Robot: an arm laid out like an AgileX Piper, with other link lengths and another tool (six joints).
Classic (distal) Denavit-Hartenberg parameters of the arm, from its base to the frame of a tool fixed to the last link. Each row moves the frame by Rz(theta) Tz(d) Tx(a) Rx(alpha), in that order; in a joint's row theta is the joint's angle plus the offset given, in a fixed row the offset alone. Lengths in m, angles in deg.
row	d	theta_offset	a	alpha
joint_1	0.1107	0	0	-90
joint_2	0	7.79	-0.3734	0
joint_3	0	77.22	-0.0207	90
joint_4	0.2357	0	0	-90
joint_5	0	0	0	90
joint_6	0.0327	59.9	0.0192	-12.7
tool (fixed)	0.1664	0	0	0
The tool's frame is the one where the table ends.
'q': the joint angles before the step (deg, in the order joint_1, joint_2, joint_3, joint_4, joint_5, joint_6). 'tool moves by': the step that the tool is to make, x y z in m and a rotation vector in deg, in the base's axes. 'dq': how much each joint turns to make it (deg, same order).
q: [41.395, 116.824, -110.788, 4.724, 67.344, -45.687]
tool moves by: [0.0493, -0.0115, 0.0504, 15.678, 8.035, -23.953]
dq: [-7.423, -0.815, -4.493, 9.561, -0.833, 18.601]
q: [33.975, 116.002, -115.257, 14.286, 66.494, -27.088]
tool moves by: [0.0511, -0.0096, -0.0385, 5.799, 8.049, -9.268]
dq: [-5.510, 6.003, -0.221, 7.540, -3.034, 3.530]
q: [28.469, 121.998, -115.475, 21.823, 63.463, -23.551]
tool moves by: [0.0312, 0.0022, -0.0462, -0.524, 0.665, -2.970]
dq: [-0.903, 5.242, -0.007, -0.164, -4.856, 0.338]
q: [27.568, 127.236, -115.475, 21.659, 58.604, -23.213]
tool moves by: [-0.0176, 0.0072, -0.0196, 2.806, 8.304, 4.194]
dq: [-0.833, 2.645, -0.004, 7.591, 5.654, -4.320]
